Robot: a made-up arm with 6 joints.
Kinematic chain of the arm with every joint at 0, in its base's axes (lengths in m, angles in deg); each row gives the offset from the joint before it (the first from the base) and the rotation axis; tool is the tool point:
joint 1: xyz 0 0 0.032 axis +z
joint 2: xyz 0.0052 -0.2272 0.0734 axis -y
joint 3: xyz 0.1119 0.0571 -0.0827 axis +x
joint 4: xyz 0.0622 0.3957 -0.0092 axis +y
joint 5: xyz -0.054 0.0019 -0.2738 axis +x
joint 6: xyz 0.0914 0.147 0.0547 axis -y
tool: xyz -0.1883 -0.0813 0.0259
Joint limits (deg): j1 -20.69..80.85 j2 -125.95..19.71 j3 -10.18..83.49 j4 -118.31..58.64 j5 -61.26..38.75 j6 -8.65..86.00
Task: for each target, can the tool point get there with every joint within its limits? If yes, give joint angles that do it. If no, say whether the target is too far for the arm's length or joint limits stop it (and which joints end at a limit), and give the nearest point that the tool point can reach.
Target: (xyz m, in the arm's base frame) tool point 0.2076 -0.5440 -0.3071
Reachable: no: joint limits stop it (at a limit: joint 1, joint 3, joint 4, joint 6) | nearest point 0.2664 -0.4333 -0.3243 | short by 0.127 m
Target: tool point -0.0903 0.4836 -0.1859
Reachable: yes | joints 58.01 5.87 8.16 -52.97 -48.50 15.46
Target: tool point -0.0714 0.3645 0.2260
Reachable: yes | joints 10.04 -91.57 35.27 44.70 8.77 75.61
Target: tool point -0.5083 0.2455 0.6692
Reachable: no: joint limits stop it (at a limit: joint 2, joint 3, joint 6) | nearest point -0.4007 0.1935 0.4396 | short by 0.259 m
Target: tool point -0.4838 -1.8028 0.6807
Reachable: no: too far | nearest point -0.2708 -0.5824 0.2064 | short by 1.327 m
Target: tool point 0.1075 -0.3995 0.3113
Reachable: no: joint limits stop it (at a limit: joint 1, joint 2, joint 3, joint 4, joint 5) | nearest point 0.0185 -0.2886 0.3619 | short by 0.151 m
